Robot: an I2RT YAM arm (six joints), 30 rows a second.
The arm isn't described. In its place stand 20 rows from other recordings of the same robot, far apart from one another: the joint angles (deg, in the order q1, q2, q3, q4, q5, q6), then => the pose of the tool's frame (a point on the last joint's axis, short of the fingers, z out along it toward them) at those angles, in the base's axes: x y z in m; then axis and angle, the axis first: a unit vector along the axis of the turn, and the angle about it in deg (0 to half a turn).
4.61 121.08 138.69 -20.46 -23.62 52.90 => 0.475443, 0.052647, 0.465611, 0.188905, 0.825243, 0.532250, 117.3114
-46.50 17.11 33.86 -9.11 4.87 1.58 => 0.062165, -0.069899, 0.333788, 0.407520, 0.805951, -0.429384, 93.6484
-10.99 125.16 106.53 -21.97 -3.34 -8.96 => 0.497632, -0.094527, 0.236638, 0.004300, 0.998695, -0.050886, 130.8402
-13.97 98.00 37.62 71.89 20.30 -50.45 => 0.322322, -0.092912, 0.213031, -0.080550, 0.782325, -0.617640, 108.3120
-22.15 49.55 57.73 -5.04 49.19 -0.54 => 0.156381, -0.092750, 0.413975, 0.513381, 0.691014, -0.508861, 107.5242
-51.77 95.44 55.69 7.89 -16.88 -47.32 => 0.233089, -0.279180, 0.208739, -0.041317, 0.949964, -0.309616, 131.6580
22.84 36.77 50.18 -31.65 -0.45 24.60 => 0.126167, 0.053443, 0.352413, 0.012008, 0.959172, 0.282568, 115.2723
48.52 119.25 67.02 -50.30 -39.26 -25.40 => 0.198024, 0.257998, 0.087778, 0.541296, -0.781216, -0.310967, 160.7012
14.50 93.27 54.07 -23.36 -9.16 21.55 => 0.301745, 0.083891, 0.171855, 0.041481, 0.987819, 0.149976, 156.8309
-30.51 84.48 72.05 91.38 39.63 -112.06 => 0.217826, -0.154716, 0.481671, 0.203904, 0.300059, -0.931873, 148.7251
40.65 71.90 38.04 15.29 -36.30 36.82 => 0.192792, 0.193314, 0.245053, -0.215810, 0.795572, 0.566120, 148.1425
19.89 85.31 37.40 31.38 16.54 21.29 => 0.295726, 0.096216, 0.204259, 0.119047, 0.985029, 0.124685, 107.0283
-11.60 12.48 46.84 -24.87 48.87 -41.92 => 0.020768, -0.031636, 0.374418, 0.174200, 0.751040, -0.636863, 119.9934
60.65 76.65 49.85 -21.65 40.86 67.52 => 0.153481, 0.225426, 0.237929, 0.195961, 0.965055, 0.173975, 127.9435
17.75 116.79 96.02 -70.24 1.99 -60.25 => 0.369348, 0.116932, 0.208823, 0.629386, -0.776984, 0.012991, 178.3376
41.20 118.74 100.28 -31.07 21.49 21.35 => 0.360616, 0.298363, 0.242820, -0.103158, 0.994239, 0.029095, 135.1786
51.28 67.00 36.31 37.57 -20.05 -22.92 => 0.156128, 0.214253, 0.295936, -0.684458, 0.608198, 0.402011, 93.3563
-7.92 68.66 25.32 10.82 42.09 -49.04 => 0.222506, -0.055047, 0.180905, -0.129645, 0.852681, -0.506090, 151.7176
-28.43 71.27 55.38 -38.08 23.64 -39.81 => 0.213056, -0.131576, 0.267931, -0.029546, 0.941961, -0.334419, 163.7498
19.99 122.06 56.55 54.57 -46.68 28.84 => 0.379198, 0.165503, 0.120475, -0.215303, 0.793832, 0.568749, 132.1135
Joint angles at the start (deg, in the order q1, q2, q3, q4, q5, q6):
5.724, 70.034, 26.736, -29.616, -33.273, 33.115
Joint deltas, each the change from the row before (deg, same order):
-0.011, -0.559, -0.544, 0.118, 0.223, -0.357
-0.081, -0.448, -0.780, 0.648, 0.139, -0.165
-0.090, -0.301, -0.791, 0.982, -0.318, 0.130
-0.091, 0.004, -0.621, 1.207, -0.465, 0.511
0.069, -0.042, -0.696, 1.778, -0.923, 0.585
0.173, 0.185, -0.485, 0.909, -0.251, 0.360
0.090, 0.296, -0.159, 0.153, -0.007, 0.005
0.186, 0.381, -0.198, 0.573, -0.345, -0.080
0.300, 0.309, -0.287, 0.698, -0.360, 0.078
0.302, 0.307, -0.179, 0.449, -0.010, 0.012
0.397, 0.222, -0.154, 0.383, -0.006, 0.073
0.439, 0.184, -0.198, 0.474, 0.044, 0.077
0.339, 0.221, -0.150, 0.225, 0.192, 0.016
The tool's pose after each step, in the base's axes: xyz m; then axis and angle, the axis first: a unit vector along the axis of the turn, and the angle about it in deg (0 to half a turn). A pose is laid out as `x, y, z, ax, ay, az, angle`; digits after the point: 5 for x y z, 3 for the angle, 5 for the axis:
0.17485, 0.03701, 0.13726, 0.18041, 0.93243, 0.31310, 175.088
0.17283, 0.03648, 0.13539, 0.17916, 0.93279, 0.31273, 174.674
0.17132, 0.03622, 0.13340, 0.17907, 0.93158, 0.31639, 174.351
0.17092, 0.03615, 0.13152, 0.18151, 0.92934, 0.32154, 174.121
0.17096, 0.03684, 0.12996, 0.18078, 0.92594, 0.33159, 173.650
0.17045, 0.03745, 0.12800, 0.18109, 0.92490, 0.33430, 173.704
0.17007, 0.03768, 0.12661, 0.18123, 0.92512, 0.33363, 174.010
0.17013, 0.03843, 0.12521, 0.17839, 0.92472, 0.33625, 174.179
0.16992, 0.03950, 0.12370, 0.17557, 0.92413, 0.33935, 174.349
0.16977, 0.04041, 0.12239, 0.17330, 0.92452, 0.33945, 174.493
0.16952, 0.04159, 0.12138, 0.17064, 0.92493, 0.33968, 174.648
0.16920, 0.04287, 0.12033, 0.16754, 0.92546, 0.33978, 174.724
0.16875, 0.04375, 0.11918, 0.16572, 0.92641, 0.33809, 174.901

